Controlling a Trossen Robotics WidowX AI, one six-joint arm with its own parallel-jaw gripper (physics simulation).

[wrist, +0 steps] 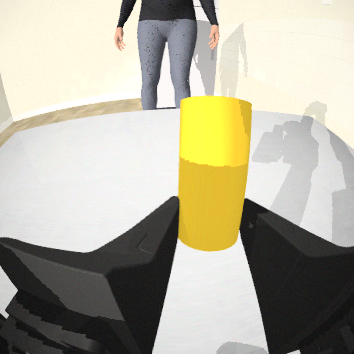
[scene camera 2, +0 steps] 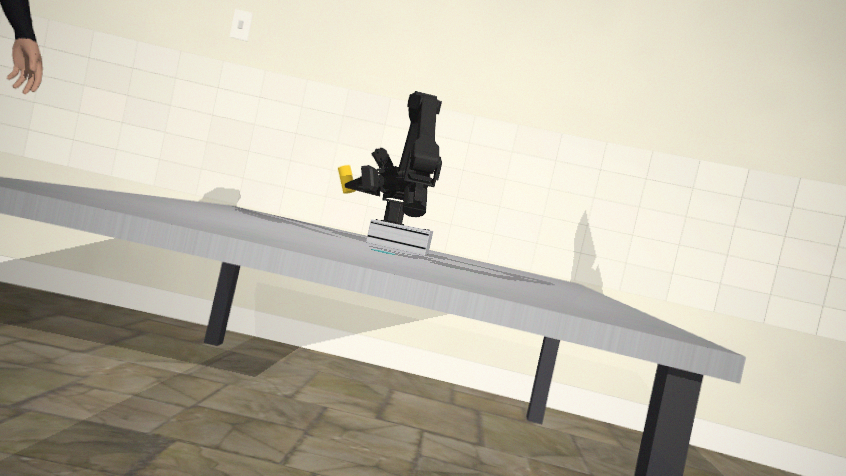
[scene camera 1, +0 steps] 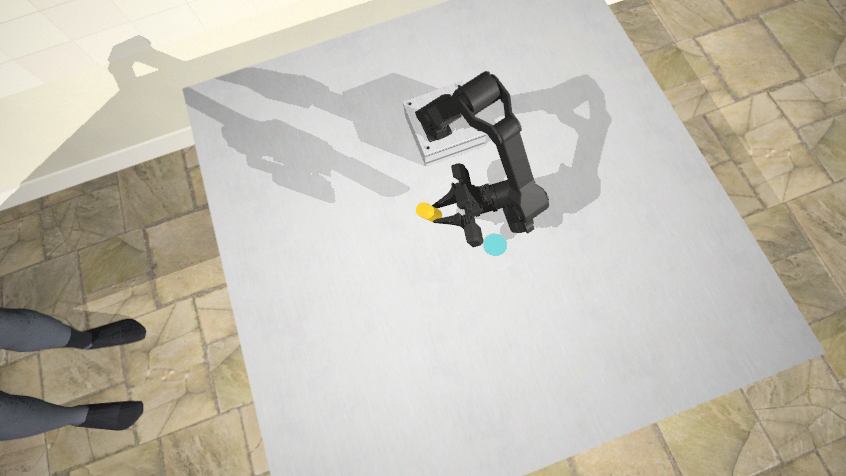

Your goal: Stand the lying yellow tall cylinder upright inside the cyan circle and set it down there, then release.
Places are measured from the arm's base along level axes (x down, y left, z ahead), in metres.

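Pixels of known places: gripper, between the fingertips: (wrist: 208, 204) (scene camera 2: 347, 186) (scene camera 1: 432, 214); arm's base, origin of its link: (scene camera 2: 392, 223) (scene camera 1: 436, 128).
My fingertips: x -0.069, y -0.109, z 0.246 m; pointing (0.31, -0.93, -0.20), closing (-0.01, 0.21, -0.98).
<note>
Ahead of a thing's pixels: the offset from my fingertips to its top centre. "spot": to the spot under its first point.
The yellow tall cylinder @[dy -0.006, dx -0.054, dz -0.001 m] (scene camera 1: 427, 211) (scene camera 2: 346, 179) (wrist: 214, 172) is held in the air, close to upright with a slight tilt. My gripper (scene camera 1: 435, 213) (scene camera 2: 349, 185) (wrist: 208, 204) is shut on its lower part, with a black finger on each side. The fingers point roughly level, well above the table. The cyan circle @[spot: dy +0.136, dx +0.138, dz +0.089 m] (scene camera 1: 495, 244) lies flat on the table, to the lower right of the cylinder in scene camera 1. In scene camera 2 the circle @[spot: dy +0.137, dx +0.136, dz +0.101 m] (scene camera 2: 383, 251) shows as a thin sliver in front of the arm's base. The circle does not show in the wrist view.
The arm's light base block (scene camera 1: 455, 155) (scene camera 2: 397, 236) stands on the grey table (scene camera 1: 414, 355) (scene camera 2: 295, 254). The arm's forearm and wrist hang close beside the circle in scene camera 1. A person (wrist: 166, 55) stands beyond the table edge. Arm shadows fall across the table.
</note>
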